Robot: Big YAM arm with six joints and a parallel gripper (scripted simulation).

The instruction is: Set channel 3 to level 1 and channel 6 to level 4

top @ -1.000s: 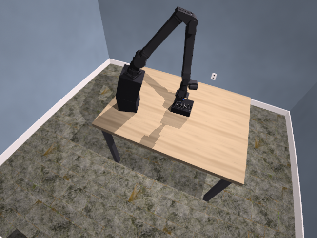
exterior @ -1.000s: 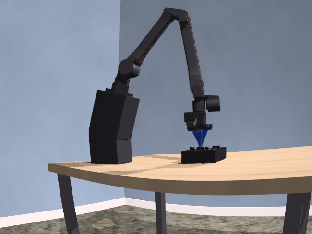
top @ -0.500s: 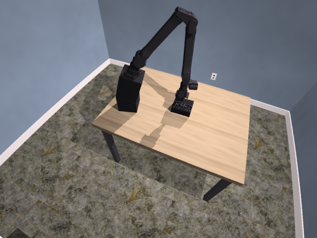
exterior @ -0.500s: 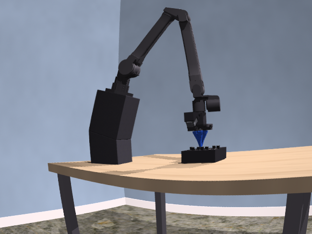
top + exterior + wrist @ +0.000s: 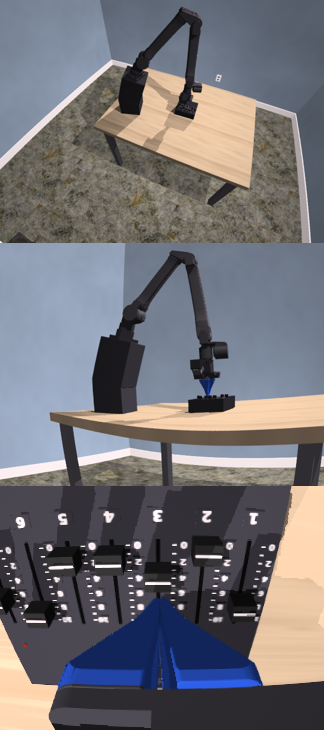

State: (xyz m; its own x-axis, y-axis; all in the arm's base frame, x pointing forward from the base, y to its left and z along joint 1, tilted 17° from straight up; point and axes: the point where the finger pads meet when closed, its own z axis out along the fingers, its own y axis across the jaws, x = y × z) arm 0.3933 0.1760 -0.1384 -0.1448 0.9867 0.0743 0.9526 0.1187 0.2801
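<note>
Now: the channel 3 fader cap 2 cm to the right of my hand and 1 cm below it. From my hand the other things lie so: channel 4 fader cap: 3 cm ahead, 2 cm to the right, 1 cm below; channel 2 fader cap: 2 cm behind, 3 cm to the right, 1 cm below; channel 1 fader cap: 4 cm behind, 1 cm to the right, 1 cm below.
</note>
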